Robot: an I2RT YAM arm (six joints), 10 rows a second.
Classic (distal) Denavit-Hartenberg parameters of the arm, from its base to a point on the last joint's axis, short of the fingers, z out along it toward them. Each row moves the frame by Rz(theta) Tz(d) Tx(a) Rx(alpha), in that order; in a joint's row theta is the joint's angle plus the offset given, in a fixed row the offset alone. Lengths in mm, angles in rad.
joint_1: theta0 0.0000  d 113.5  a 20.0  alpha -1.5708
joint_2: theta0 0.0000  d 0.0  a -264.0  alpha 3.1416
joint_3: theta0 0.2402  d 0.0  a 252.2  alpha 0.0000
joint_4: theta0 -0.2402  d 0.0  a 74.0  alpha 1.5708
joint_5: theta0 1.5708  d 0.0  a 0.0  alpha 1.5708
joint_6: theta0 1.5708  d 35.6  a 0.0  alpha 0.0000
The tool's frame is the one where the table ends.
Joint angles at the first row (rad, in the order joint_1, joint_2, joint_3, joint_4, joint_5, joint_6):
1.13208 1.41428 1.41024 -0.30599 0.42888 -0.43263
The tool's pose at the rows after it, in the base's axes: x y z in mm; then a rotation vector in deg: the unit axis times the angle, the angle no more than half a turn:
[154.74 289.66 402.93 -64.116 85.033 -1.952]
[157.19 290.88 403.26 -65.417 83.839 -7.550]
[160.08 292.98 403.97 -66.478 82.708 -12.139]
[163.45 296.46 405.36 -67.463 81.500 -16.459]
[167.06 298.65 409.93 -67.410 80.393 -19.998]
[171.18 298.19 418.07 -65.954 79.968 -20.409]
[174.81 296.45 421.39 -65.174 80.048 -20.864]
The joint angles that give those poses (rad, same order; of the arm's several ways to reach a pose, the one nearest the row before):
1.13086 1.43243 1.43986 -0.33431 0.48651 -0.51341
1.13054 1.44453 1.45222 -0.33902 0.53776 -0.58293
1.12903 1.45933 1.46702 -0.33903 0.57798 -0.64313
1.12766 1.47941 1.48824 -0.33674 0.61526 -0.70265
1.12370 1.49598 1.51443 -0.32961 0.64905 -0.75278
1.11258 1.50482 1.54491 -0.32371 0.65257 -0.76390
1.10092 1.50753 1.55701 -0.32294 0.65325 -0.76852

